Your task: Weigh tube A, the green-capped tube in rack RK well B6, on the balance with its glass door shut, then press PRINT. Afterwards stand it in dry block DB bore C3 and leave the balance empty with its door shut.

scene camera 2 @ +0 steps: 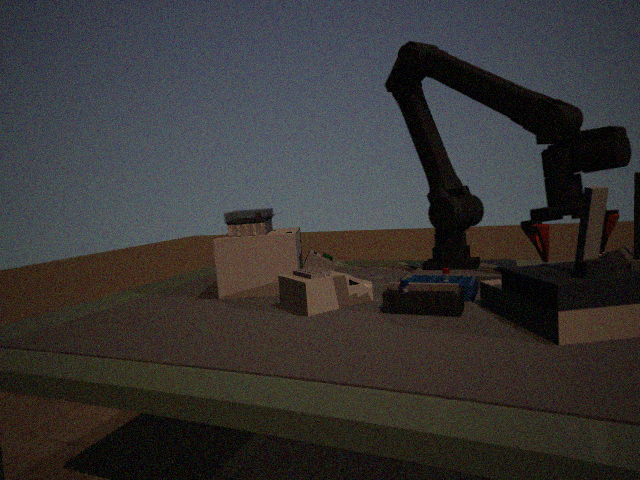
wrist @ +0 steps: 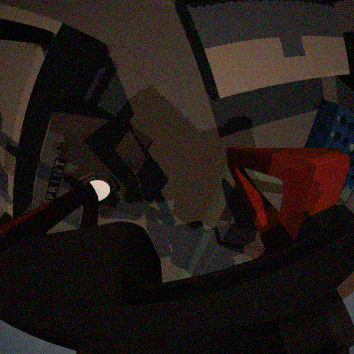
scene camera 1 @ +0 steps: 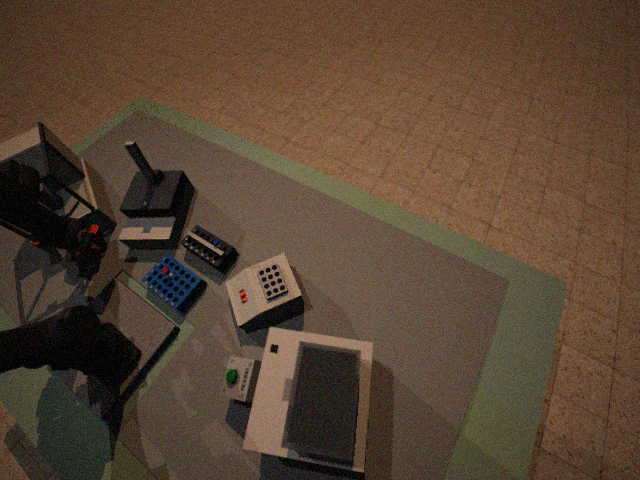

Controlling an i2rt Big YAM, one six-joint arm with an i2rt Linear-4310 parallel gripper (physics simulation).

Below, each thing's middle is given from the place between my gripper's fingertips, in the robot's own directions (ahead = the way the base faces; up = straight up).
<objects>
My hand is 64 cm to the left of the white box with dark lid (scene camera 1: 311, 403), 6 cm short of it and 3 cm below it.
</objects>
